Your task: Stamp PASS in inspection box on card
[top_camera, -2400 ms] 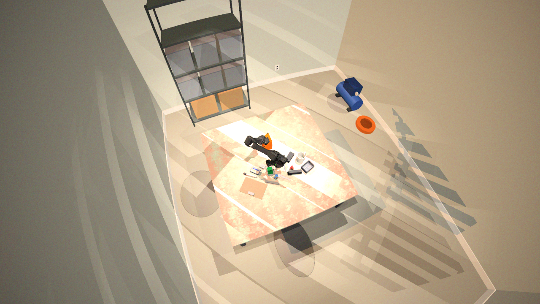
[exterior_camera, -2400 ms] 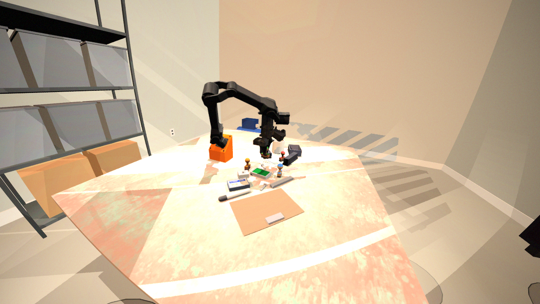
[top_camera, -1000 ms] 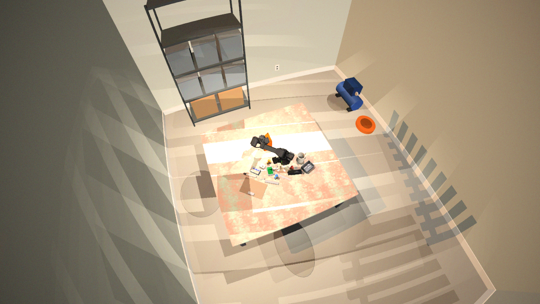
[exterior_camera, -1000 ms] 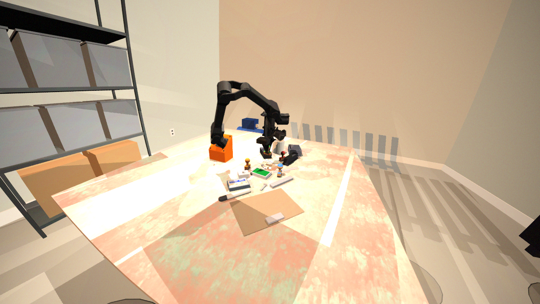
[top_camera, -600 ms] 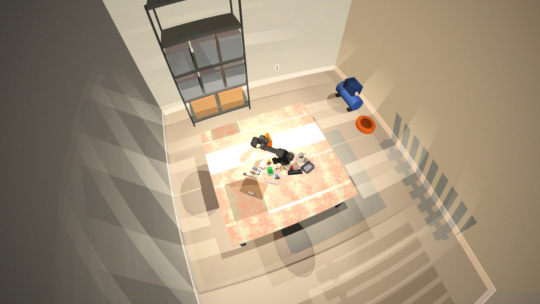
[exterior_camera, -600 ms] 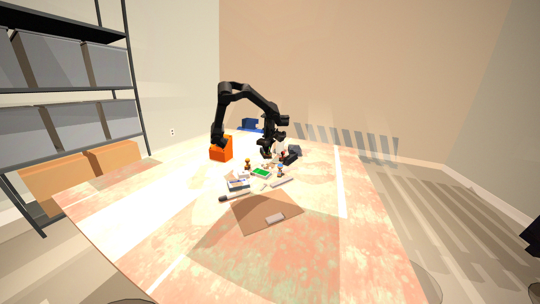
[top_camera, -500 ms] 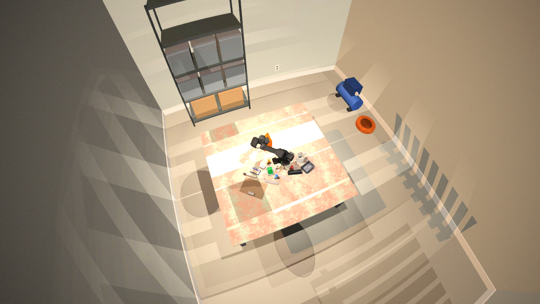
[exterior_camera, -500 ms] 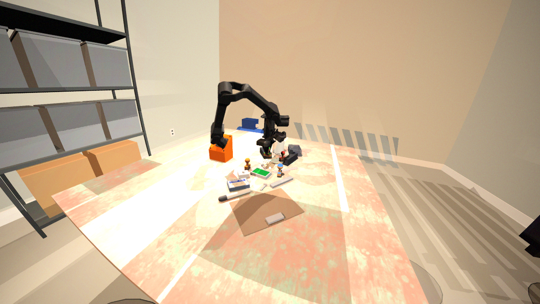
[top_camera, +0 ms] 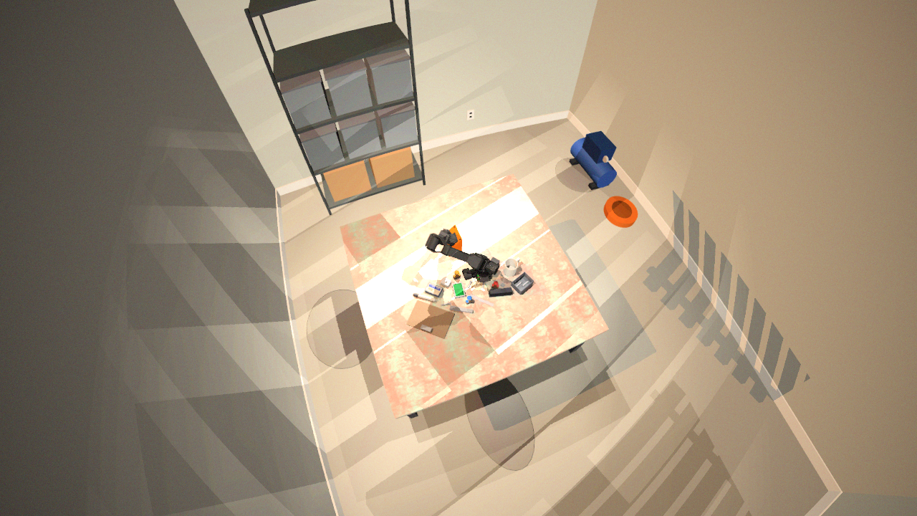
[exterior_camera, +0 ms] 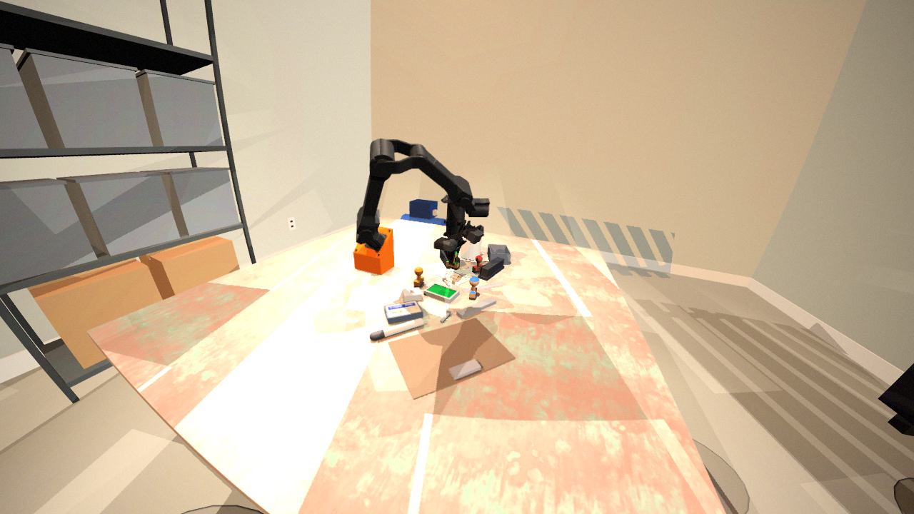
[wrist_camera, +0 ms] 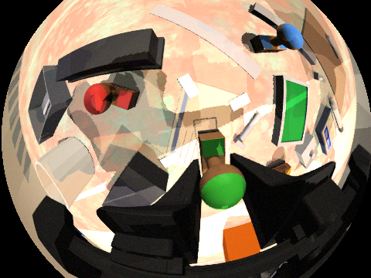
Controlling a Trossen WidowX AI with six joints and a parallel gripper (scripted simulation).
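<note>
Right now the white card is 6 cm below my gripper tip and 1 cm ahead of it. From my gripper tip the other things lie so: green-knobbed stamp right at my gripper tip; then red-knobbed stamp 9 cm to the left, 6 cm ahead, 3 cm below; then black block 11 cm to the left, 6 cm behind, 4 cm below.
</note>
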